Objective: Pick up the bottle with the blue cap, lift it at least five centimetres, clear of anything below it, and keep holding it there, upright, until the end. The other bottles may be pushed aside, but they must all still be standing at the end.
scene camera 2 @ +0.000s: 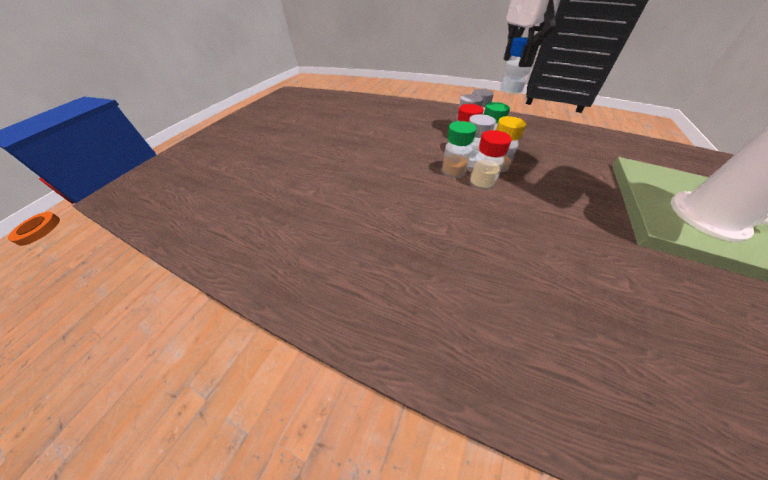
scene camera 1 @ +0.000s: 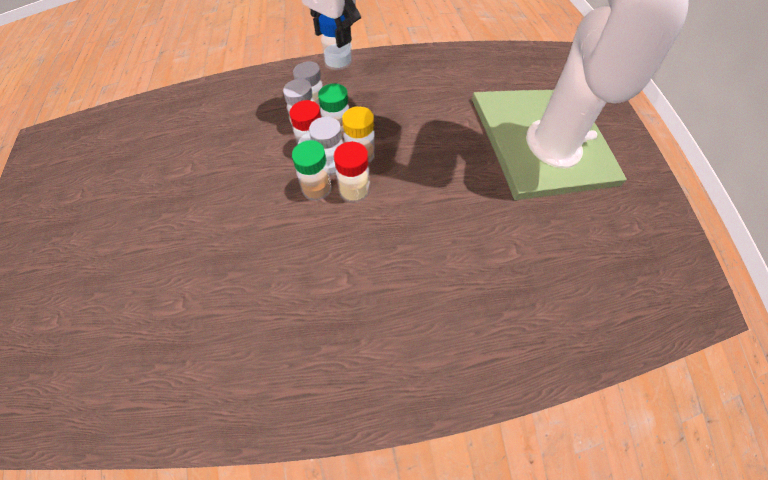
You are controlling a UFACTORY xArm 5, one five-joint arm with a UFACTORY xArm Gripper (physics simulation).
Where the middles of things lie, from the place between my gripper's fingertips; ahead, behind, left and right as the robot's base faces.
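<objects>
With the red-capped bottle (scene camera 1: 303, 113) as the reference, my hand is 100 mm to the right of it, 80 mm short of it and 120 mm above it. There is the yellow-capped bottle (scene camera 1: 358, 122) as well, which I find 150 mm to the left of my hand, 10 mm behind it and 120 mm below it.
</objects>
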